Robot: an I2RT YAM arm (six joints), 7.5 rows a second.
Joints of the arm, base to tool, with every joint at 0 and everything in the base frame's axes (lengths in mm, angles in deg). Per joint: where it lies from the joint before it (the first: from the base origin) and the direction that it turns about. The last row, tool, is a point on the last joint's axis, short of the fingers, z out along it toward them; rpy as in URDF.
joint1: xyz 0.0 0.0 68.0 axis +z
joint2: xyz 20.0 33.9 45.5 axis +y
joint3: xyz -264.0 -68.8 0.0 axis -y
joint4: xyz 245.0 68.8 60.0 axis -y
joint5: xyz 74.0 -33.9 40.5 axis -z
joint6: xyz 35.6 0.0 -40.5 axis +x
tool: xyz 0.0 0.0 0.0 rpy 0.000 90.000 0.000
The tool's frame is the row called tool.
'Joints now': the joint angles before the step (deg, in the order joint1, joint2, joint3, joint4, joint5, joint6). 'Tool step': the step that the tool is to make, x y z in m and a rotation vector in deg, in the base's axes. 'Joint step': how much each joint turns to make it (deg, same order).
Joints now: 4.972 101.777 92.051 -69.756 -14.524 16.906
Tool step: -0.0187 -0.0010 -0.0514 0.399 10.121 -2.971
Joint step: 0.008 0.011 -11.313 2.101 -0.961 3.200
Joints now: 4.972 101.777 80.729 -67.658 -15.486 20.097
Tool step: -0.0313 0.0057 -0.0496 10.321 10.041 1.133
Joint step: 0.380 0.008 -12.436 2.787 -11.104 -1.542
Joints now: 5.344 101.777 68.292 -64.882 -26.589 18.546
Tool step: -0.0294 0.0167 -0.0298 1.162 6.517 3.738
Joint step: 3.891 0.002 -8.131 1.686 -1.968 -0.284
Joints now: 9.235 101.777 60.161 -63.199 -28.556 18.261
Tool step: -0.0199 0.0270 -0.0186 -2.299 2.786 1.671
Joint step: 6.692 0.005 -4.915 4.551 0.283 5.994
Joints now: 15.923 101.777 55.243 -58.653 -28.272 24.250
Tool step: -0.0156 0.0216 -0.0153 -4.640 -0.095 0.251
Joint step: 6.079 0.002 -3.759 5.752 2.862 7.544
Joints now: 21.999 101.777 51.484 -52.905 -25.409 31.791
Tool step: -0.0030 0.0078 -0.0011 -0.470 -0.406 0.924
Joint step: 1.938 0.009 -0.190 0.918 0.351 1.239
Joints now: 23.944 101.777 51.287 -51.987 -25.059 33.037
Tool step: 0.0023 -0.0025 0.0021 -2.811 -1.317 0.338
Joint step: -0.318 -0.211 0.551 -0.679 3.172 0.030
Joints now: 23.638 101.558 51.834 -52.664 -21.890 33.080
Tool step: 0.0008 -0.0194 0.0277 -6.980 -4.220 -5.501
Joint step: -3.176 -6.159 0.808 -4.413 7.454 4.036
